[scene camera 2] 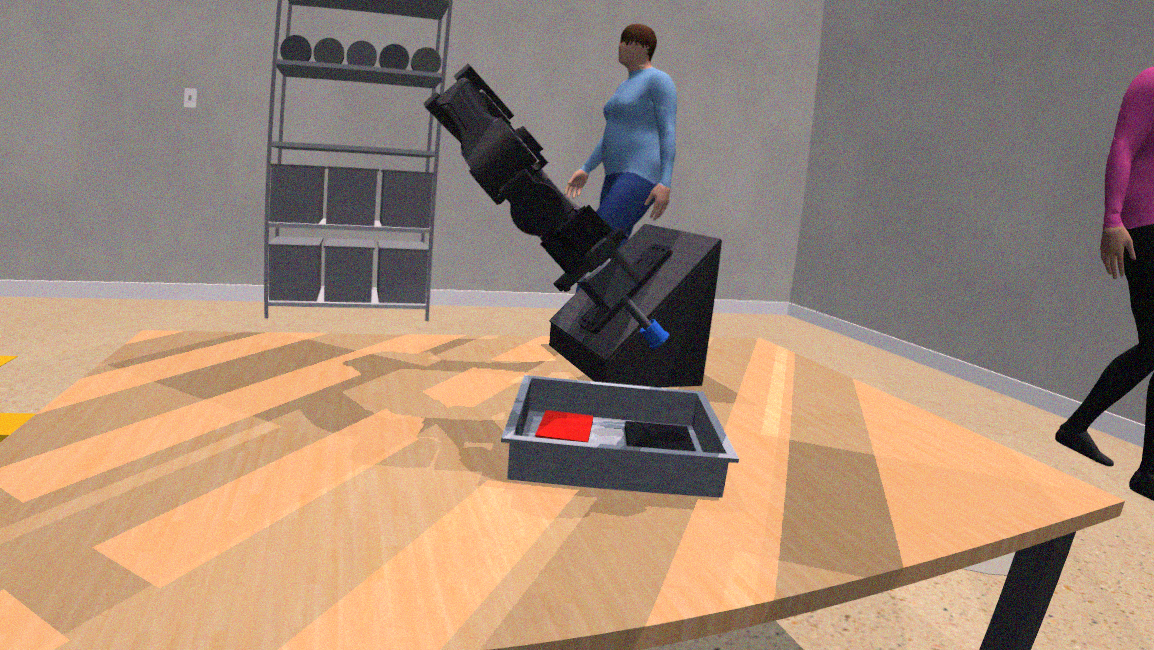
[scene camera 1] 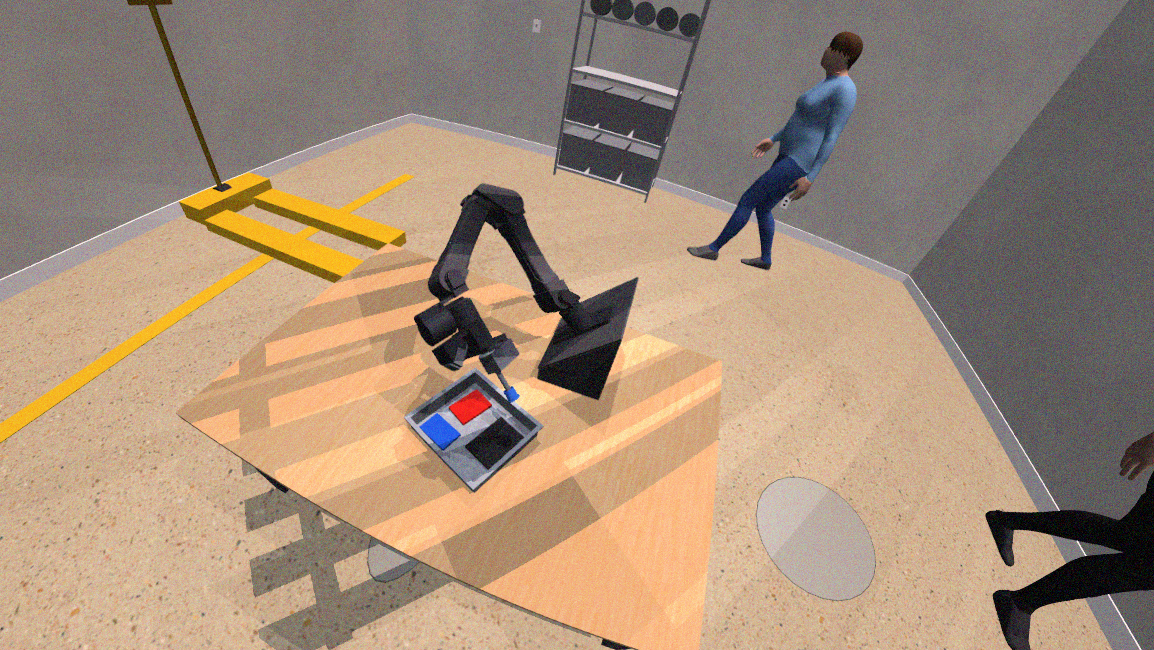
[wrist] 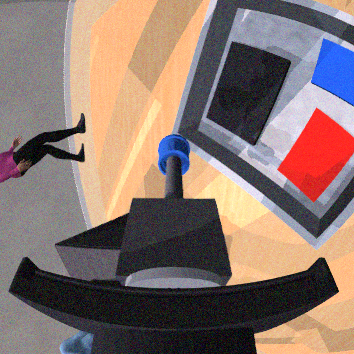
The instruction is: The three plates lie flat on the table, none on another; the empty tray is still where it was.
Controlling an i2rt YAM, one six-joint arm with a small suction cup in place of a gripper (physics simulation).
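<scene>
Blue plate [scene camera 1: 436,428] sits on a grey tray [scene camera 1: 474,474]. Red plate [scene camera 2: 555,425] rests on the grey tray. Red plate also in scene camera 1 [scene camera 1: 469,407], in the wrist view [wrist: 311,164]. Grey tray also in the wrist view [wrist: 298,38]. Scene camera 2 does not show the blue plate, hidden by the grey tray. Black plate [scene camera 2: 638,434], also in scene camera 1 [scene camera 1: 499,438]. Suction cup [scene camera 1: 511,395] holds nothing, hangs 14 cm from the middle of the black plate, above it.
</scene>
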